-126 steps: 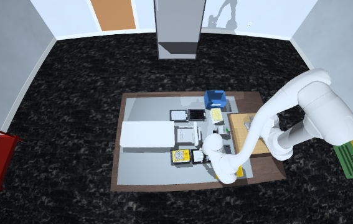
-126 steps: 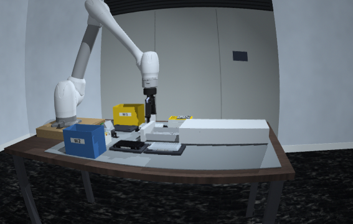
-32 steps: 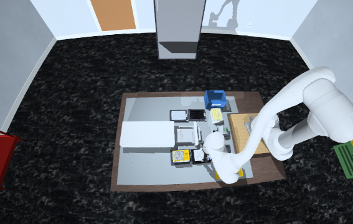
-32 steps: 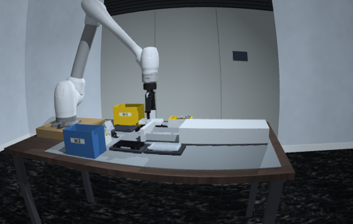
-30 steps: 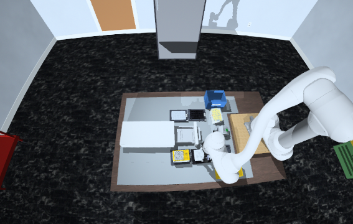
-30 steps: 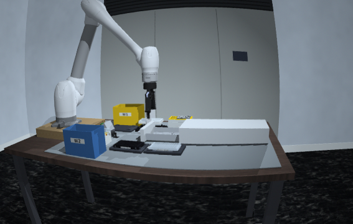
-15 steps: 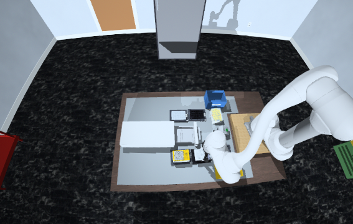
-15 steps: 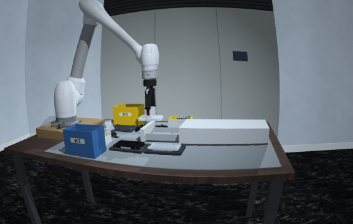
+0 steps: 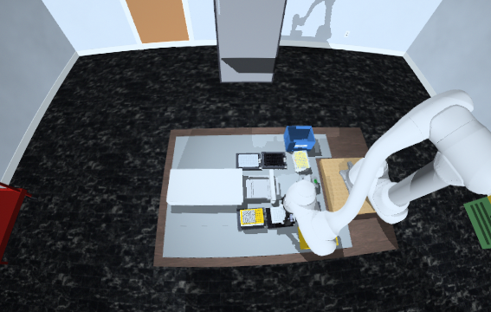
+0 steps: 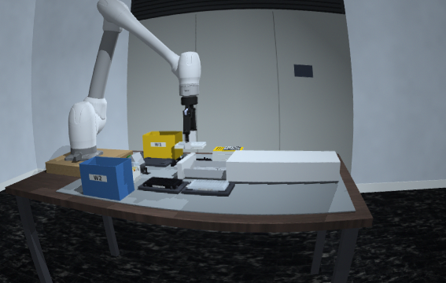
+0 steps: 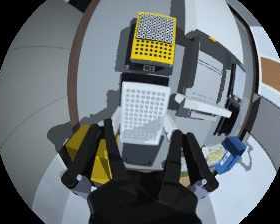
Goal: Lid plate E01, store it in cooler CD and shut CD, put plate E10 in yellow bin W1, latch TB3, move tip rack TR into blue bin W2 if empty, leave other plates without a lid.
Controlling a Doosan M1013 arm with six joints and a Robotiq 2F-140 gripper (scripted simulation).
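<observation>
My hand is 10 cm short of the drawer, 21 cm to the left of it and 8 cm above it. The rest, counted from my hand: black nest 10 cm below; white well plate 2 cm below; grey plate lid 1 cm below.
</observation>
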